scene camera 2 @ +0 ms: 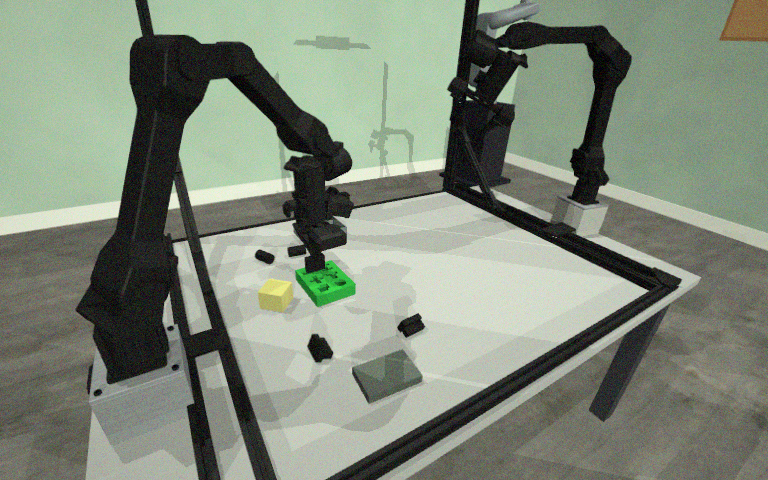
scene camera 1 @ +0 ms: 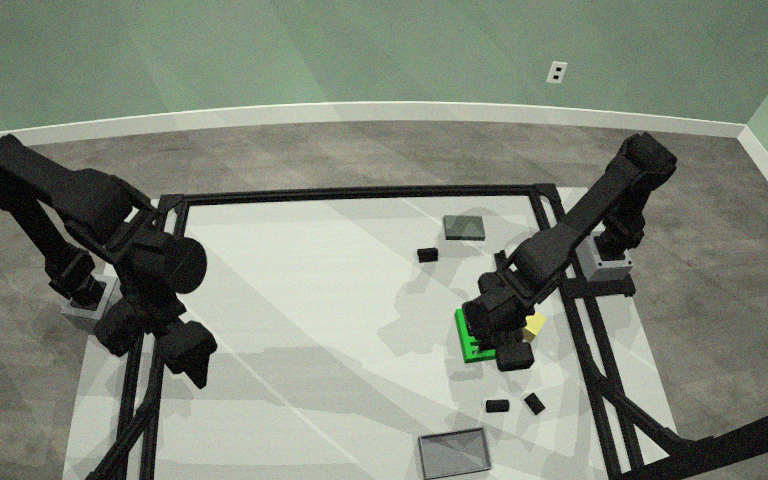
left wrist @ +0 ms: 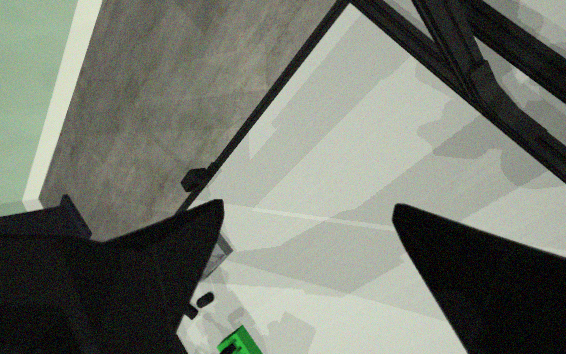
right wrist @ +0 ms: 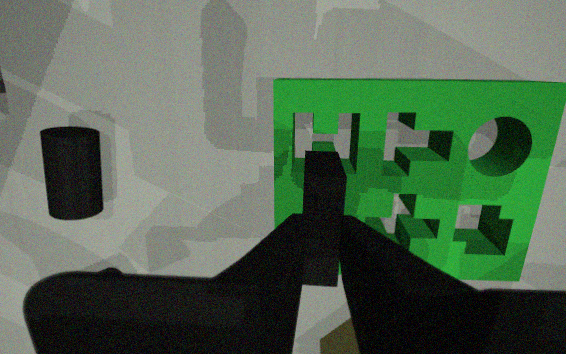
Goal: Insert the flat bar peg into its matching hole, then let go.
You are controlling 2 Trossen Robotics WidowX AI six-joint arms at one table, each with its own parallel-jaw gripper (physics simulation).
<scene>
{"left gripper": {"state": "open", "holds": null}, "right gripper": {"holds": "dark bar peg"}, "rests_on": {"yellow cube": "table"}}
</scene>
